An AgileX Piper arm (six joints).
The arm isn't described. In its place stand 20 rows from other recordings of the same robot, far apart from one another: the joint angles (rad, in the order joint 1, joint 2, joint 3, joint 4, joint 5, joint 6), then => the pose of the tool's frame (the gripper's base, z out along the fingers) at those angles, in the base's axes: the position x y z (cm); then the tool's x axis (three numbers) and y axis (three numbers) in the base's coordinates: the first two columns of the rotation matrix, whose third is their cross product.
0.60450 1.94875 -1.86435 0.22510 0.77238 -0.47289 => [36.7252 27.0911 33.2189 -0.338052 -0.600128 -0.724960 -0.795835 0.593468 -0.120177]
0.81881 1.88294 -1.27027 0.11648 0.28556 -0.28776 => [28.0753 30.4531 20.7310 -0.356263 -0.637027 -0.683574 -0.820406 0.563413 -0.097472]
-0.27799 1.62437 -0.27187 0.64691 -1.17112 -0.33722 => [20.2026 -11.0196 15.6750 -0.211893 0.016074 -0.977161 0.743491 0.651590 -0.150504]
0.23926 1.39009 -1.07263 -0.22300 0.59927 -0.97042 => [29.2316 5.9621 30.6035 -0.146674 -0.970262 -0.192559 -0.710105 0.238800 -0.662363]
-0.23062 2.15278 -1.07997 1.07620 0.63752 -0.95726 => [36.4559 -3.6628 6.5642 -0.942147 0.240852 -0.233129 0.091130 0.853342 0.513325]
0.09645 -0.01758 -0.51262 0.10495 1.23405 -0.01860 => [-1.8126 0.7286 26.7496 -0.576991 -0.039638 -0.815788 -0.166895 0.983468 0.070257]
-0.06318 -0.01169 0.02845 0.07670 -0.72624 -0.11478 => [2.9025 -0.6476 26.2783 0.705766 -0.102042 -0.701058 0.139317 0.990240 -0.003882]
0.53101 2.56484 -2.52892 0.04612 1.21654 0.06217 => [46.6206 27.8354 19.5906 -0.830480 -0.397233 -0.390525 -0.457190 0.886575 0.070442]
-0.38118 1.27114 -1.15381 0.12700 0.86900 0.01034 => [24.5984 -8.9103 34.7964 -0.692146 0.376537 -0.615755 0.379738 0.915487 0.132975]
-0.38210 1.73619 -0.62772 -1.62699 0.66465 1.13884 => [23.3711 -15.4311 13.3403 -0.969646 -0.019900 -0.243700 0.166294 0.677010 -0.716941]
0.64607 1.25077 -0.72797 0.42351 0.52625 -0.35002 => [17.8868 15.8397 24.6357 -0.651281 -0.464541 -0.600029 -0.674648 0.716457 0.177595]
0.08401 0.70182 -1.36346 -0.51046 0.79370 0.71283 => [6.5686 -2.6279 52.3600 0.110947 0.321873 -0.940260 0.245437 0.907921 0.339764]
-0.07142 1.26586 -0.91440 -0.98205 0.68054 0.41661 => [25.5744 -6.6036 31.0528 -0.770652 -0.312175 -0.555556 0.147428 0.760804 -0.632015]
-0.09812 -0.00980 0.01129 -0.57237 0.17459 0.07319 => [5.4500 -1.3968 19.6650 -0.144149 -0.458578 -0.876885 0.139408 0.867891 -0.476792]
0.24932 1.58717 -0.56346 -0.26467 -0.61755 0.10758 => [28.1965 8.6017 18.6160 -0.275267 -0.181955 -0.943992 -0.415192 0.908131 -0.053973]
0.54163 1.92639 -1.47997 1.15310 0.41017 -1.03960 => [36.8443 26.0381 26.3605 -0.494781 -0.210330 -0.843181 -0.711464 0.655192 0.254053]
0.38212 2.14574 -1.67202 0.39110 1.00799 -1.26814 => [40.1652 19.3033 18.0631 -0.088892 -0.921452 -0.378185 -0.993928 0.106780 -0.026547]
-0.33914 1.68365 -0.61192 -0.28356 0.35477 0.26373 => [23.2013 -9.1225 11.4668 -0.916041 0.319961 -0.241854 0.350526 0.931720 -0.095026]
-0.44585 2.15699 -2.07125 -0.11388 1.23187 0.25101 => [41.9389 -21.1255 27.4021 -0.733157 0.583359 -0.349531 0.630442 0.775743 -0.027684]
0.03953 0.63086 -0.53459 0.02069 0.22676 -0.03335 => [13.4031 0.5725 31.9208 -0.232817 -0.022407 -0.972262 -0.047113 0.998821 -0.011738]
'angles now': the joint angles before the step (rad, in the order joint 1, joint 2, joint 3, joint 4, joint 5, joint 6). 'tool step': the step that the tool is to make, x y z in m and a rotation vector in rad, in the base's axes. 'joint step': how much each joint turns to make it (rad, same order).
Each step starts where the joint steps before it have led.
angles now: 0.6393, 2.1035, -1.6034, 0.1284, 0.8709, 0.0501
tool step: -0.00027, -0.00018, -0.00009, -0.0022, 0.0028, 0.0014
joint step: 0.0000, 0.0000, 0.0000, 0.0000, 0.0037, -0.0010
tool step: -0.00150, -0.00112, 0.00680, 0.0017, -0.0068, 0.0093
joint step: 0.0000, -0.0161, 0.0000, -0.0010, 0.0105, -0.0081
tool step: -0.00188, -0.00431, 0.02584, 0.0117, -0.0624, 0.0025
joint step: 0.0000, -0.0572, -0.0044, -0.0335, 0.0037, 0.0104
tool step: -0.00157, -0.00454, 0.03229, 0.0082, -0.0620, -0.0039
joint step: 0.0000, -0.0548, -0.0353, -0.0398, 0.0345, 0.0191
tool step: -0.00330, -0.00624, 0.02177, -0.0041, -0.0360, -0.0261
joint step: 0.0000, -0.0426, -0.0168, -0.0419, 0.0319, 0.0394
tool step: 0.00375, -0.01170, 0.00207, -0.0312, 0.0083, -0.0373
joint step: -0.0223, -0.0077, -0.0001, -0.0299, 0.0329, 0.0222
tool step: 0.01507, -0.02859, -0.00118, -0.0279, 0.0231, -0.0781
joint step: -0.0743, 0.0000, 0.0000, -0.0129, 0.0347, 0.0057
